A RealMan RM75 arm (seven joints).
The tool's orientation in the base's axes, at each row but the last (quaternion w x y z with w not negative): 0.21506 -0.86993 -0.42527 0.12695; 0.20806 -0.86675 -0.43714 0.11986; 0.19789 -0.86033 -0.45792 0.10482; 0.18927 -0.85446 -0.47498 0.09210; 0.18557 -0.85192 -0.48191 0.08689; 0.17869 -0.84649 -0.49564 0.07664
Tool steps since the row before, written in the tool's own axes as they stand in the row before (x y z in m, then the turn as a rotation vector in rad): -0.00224 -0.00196 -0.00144 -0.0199 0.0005 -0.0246; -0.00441 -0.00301 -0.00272 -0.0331 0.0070 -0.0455; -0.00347 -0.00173 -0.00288 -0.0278 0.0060 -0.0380; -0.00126 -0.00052 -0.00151 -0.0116 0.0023 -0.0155; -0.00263 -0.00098 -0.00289 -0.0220 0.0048 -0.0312; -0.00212 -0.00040 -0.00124 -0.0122 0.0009 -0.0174
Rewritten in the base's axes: -0.00212 -0.00109 0.00229 -0.0018 -0.0226 0.0220; -0.00367 -0.00266 0.00392 0.0032 -0.0421 0.0379; -0.00219 -0.00271 0.00334 0.0027 -0.0354 0.0315; -0.00056 -0.00117 0.00156 0.0008 -0.0146 0.0129; -0.00120 -0.00246 0.00296 0.0025 -0.0283 0.0260; -0.00100 -0.00194 0.00120 0.0000 -0.0149 0.0152
